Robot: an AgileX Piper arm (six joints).
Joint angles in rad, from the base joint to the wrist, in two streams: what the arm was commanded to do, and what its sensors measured. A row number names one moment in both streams.
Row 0, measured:
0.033, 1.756, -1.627, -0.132, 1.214, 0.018
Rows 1 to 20, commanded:
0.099, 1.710, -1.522, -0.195, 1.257, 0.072
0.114, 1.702, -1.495, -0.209, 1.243, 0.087
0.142, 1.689, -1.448, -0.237, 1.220, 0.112
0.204, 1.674, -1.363, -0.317, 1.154, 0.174
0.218, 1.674, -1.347, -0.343, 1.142, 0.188
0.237, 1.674, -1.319, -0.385, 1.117, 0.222
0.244, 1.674, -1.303, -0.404, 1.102, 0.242
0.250, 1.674, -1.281, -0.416, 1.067, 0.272
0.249, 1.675, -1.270, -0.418, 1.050, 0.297
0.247, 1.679, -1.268, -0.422, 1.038, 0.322
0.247, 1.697, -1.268, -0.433, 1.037, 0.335
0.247, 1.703, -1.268, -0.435, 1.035, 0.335
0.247, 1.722, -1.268, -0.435, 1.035, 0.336
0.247, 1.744, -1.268, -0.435, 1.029, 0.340
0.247, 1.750, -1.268, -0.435, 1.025, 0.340
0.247, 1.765, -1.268, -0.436, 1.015, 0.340
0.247, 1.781, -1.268, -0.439, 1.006, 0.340
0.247, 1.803, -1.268, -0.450, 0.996, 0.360
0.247, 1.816, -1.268, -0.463, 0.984, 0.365
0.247, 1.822, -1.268, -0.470, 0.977, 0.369
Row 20, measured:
0.247, 1.804, -1.274, -0.438, 1.003, 0.356
